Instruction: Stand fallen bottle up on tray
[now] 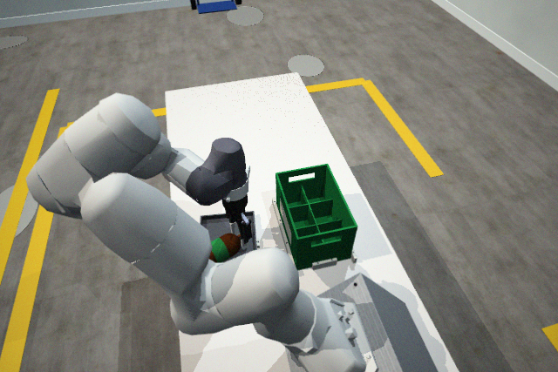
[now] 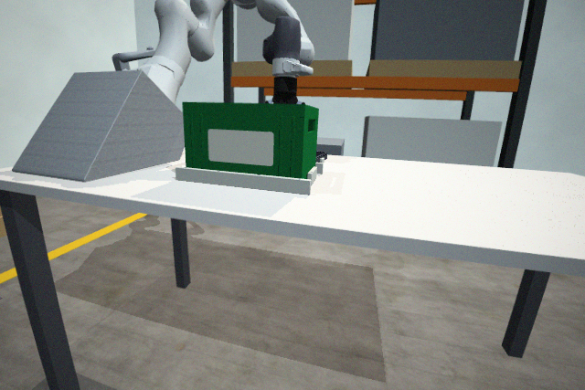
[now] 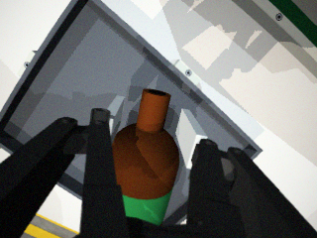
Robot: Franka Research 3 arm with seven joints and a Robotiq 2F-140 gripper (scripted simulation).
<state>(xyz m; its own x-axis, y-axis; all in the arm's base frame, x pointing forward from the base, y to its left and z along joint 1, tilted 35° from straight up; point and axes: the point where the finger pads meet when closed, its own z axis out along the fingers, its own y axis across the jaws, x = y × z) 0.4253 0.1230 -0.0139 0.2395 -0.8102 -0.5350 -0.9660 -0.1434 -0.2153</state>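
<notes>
My hand is 50 mm to the right of the brown bottle, 20 mm above it and 10 mm past it. From my hand the other things lie so: grey tray: 50 mm below, 40 mm to the left, 10 mm ahead; green crate: 240 mm to the right, 30 mm behind, 20 mm above.
</notes>
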